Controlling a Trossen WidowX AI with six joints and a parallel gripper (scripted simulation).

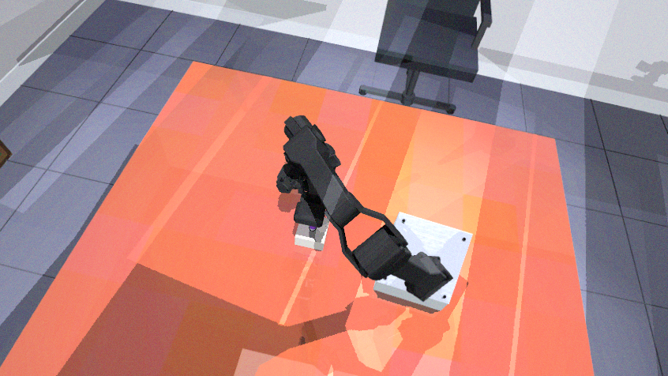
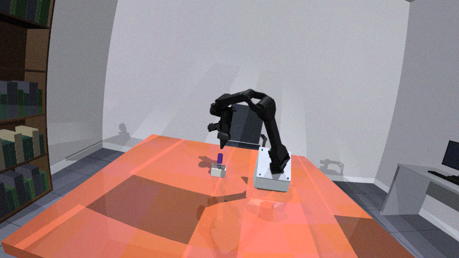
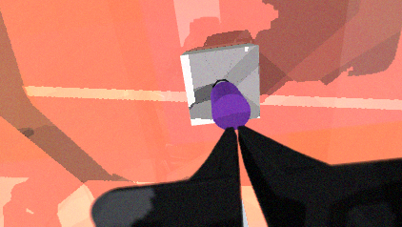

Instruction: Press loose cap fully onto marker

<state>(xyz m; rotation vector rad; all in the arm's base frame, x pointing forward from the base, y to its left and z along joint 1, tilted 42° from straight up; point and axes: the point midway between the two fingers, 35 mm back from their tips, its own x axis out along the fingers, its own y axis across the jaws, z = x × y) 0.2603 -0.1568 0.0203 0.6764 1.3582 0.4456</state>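
My gripper tip is now 50 mm above the cap.
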